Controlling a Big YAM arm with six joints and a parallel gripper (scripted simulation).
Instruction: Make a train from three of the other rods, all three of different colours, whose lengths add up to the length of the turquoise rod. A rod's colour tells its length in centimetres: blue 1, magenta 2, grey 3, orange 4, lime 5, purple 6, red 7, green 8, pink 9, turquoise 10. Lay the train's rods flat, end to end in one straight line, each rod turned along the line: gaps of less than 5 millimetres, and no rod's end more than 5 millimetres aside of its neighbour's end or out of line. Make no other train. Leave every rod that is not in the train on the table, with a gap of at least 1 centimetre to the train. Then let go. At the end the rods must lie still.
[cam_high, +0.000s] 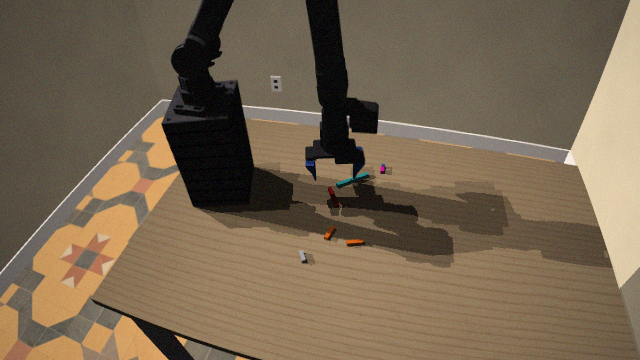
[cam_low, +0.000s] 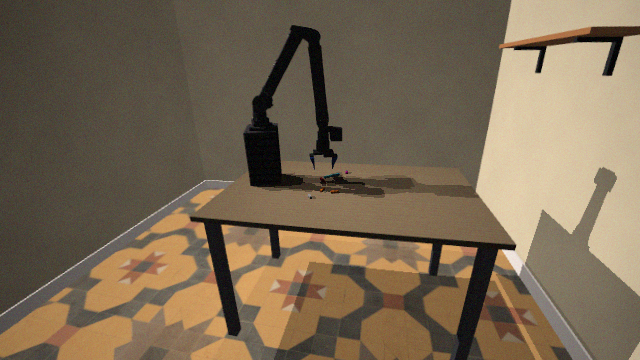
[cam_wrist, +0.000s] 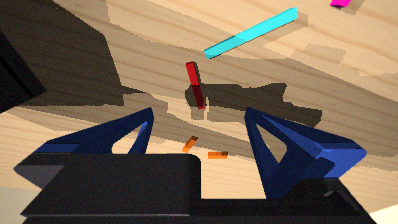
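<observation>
The red rod lies 70 mm below my hand. The rest, counted from my hand: magenta rod 130 mm to the left, 110 mm ahead, 70 mm below; then turquoise rod 70 mm to the left, 70 mm below, 30 mm ahead; then blue rod 150 mm to the left, 110 mm ahead, 70 mm below.
</observation>
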